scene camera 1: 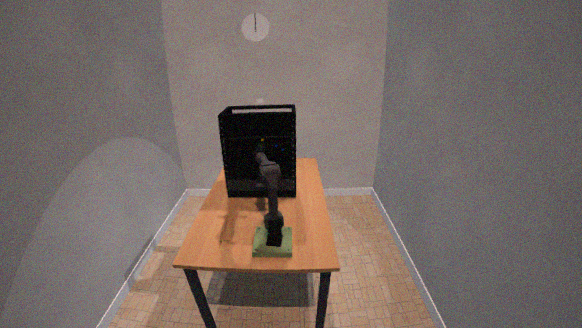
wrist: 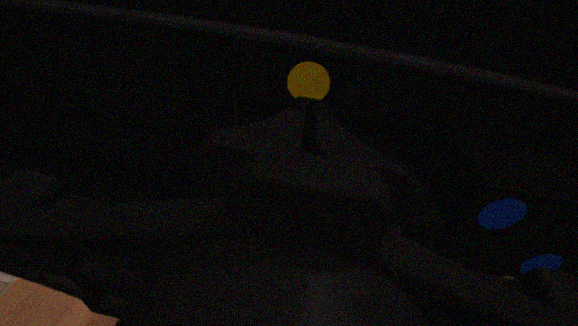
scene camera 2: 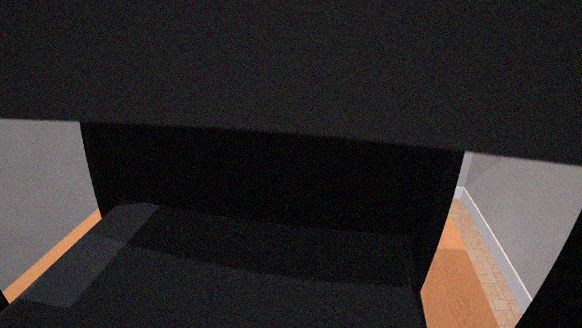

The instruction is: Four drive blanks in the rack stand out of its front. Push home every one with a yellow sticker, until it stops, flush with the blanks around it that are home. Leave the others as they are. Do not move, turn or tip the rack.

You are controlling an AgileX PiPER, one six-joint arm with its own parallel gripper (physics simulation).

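The black rack (scene camera 1: 261, 192) stands upright on the table. A round yellow sticker (scene camera 1: 262, 140) (wrist: 308, 80) marks a dark blank in its front. Two blue stickers (scene camera 1: 277, 145) (wrist: 502, 213) sit lower and to the right; the second blue sticker (scene camera 1: 282, 149) (wrist: 541, 263) is the lower one. My gripper (wrist: 308, 117) is shut and empty, its tips at the lower edge of the yellow sticker in the wrist view; whether they touch is too dark to tell. The blanks' edges and how far each stands out are lost in the dark. Scene camera 2 shows dark panels, with no stickers or gripper visible.
The arm's green base plate (scene camera 1: 259, 249) sits near the front of the wooden table (scene camera 1: 310, 250). The arm reaches from it to the rack's front. In scene camera 2 a wide dark panel (scene camera 2: 280, 60) crosses the upper part and hides what lies behind it.
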